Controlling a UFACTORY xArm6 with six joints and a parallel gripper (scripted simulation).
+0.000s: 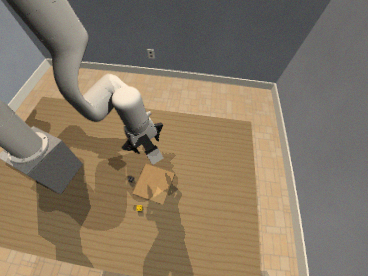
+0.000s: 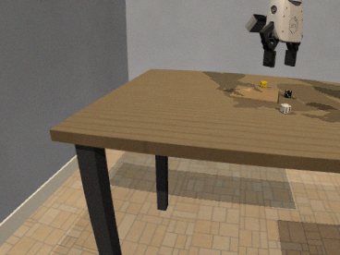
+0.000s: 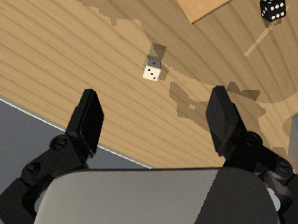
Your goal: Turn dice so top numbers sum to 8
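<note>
The white die is 110 mm below my hand, 30 mm to the left of it and 30 mm behind it. Round my hand: black die (130 mm to the right, 110 mm below, 40 mm behind); then tan mat (120 mm to the right, 120 mm below, 60 mm ahead); then yellow die (230 mm to the right, 110 mm below, 40 mm ahead).
</note>
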